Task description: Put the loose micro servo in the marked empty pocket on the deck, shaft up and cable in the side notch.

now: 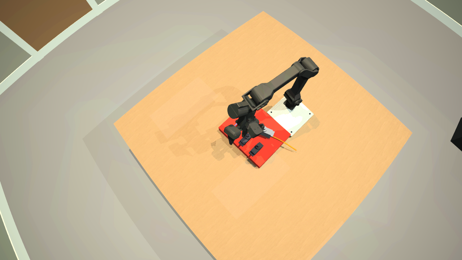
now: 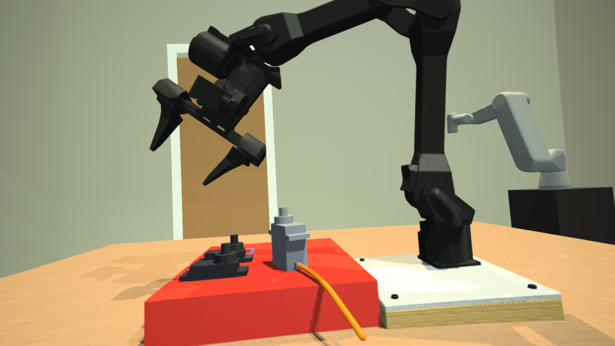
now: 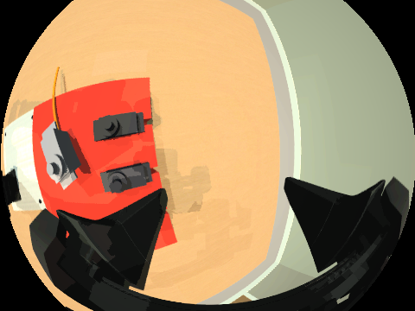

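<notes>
Now: gripper tip 170 mm past the red deck and 170 mm above it.
</notes>
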